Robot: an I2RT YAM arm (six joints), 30 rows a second.
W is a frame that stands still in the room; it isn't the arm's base.
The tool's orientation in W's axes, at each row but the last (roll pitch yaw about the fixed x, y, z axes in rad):
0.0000 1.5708 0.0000
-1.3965 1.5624 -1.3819
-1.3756 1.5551 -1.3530
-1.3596 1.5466 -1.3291
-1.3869 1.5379 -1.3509
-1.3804 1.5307 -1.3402
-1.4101 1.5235 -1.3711
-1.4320 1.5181 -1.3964
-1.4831 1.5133 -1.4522
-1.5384 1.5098 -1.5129
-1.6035 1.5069 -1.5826
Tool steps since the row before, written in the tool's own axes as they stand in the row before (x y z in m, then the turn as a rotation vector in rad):
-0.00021 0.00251 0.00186 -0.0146 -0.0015 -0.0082
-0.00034 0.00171 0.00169 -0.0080 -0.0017 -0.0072
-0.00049 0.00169 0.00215 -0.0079 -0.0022 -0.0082
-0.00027 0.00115 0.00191 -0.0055 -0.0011 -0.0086
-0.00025 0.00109 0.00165 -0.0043 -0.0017 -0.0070
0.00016 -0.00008 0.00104 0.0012 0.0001 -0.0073
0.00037 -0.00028 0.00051 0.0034 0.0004 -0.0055
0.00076 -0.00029 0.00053 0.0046 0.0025 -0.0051
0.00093 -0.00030 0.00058 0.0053 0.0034 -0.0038
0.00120 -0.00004 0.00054 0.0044 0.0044 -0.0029
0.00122 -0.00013 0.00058 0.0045 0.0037 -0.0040
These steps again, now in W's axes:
0.00186 0.00251 0.00021 -0.0082 -0.0015 0.0146
0.00166 0.00174 0.00033 -0.0072 -0.0017 0.0080
0.00211 0.00175 0.00047 -0.0082 -0.0023 0.0079
0.00187 0.00121 0.00025 -0.0086 -0.0012 0.0055
0.00161 0.00116 0.00022 -0.0070 -0.0018 0.0043
0.00104 -0.00004 -0.00015 -0.0073 -0.0002 -0.0013
0.00052 -0.00028 -0.00035 -0.0055 0.0000 -0.0035
0.00055 -0.00031 -0.00074 -0.0051 0.0021 -0.0048
0.00060 -0.00033 -0.00091 -0.0039 0.0030 -0.0055
0.00055 -0.00010 -0.00119 -0.0030 0.0040 -0.0047
0.00058 -0.00020 -0.00121 -0.0041 0.0033 -0.0047

